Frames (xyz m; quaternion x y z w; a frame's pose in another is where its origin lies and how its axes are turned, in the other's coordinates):
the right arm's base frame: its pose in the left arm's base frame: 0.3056 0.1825 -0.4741 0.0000 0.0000 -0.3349 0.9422
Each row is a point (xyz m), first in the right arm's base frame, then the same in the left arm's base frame.
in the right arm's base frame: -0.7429 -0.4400 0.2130
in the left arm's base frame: -0.5483 0.3101 -0.2611
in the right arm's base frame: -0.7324 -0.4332 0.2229
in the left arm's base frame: -0.5359 0.3087 -0.2512
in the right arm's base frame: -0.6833 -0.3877 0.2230
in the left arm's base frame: -0.4691 0.3130 -0.2511
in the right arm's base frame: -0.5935 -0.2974 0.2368
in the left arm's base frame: -0.3425 0.3264 -0.2373
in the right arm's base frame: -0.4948 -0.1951 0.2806
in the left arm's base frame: -0.2013 0.3435 -0.1935
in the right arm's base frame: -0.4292 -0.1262 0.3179
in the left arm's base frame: -0.1070 0.3555 -0.1562
